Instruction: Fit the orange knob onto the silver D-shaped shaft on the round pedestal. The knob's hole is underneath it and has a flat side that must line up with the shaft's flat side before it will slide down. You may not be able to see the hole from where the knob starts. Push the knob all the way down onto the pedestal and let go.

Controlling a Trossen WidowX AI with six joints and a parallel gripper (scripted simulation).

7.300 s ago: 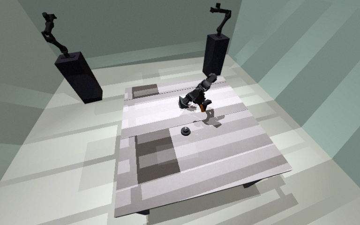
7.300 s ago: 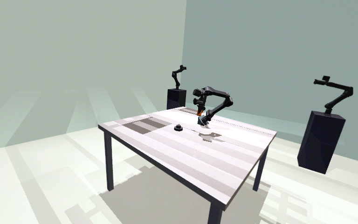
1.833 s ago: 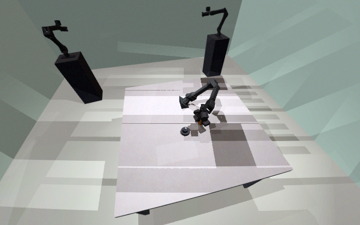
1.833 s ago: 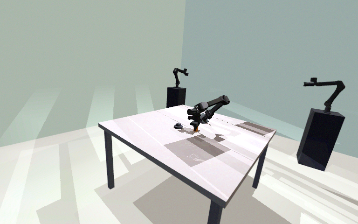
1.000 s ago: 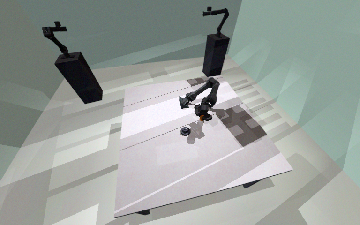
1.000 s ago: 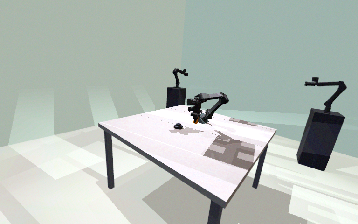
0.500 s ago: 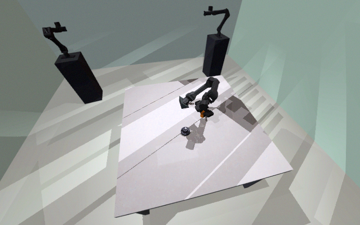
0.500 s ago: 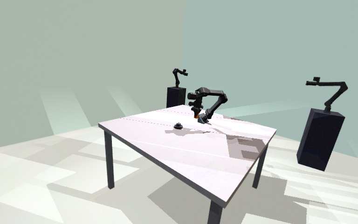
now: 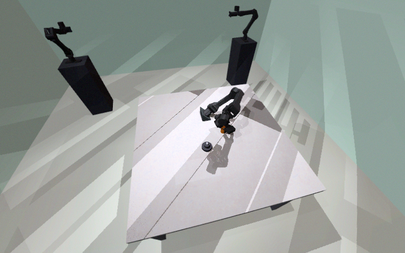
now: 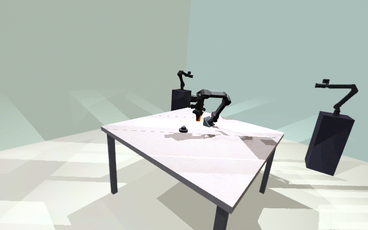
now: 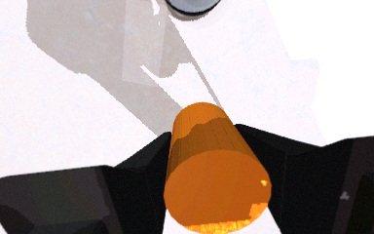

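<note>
The dark round pedestal is 13 cm to the right of my gripper tip, 11 cm below it and 1 cm ahead of it. From my gripper tip the other things lie so: orange knob: 3 cm above.
</note>
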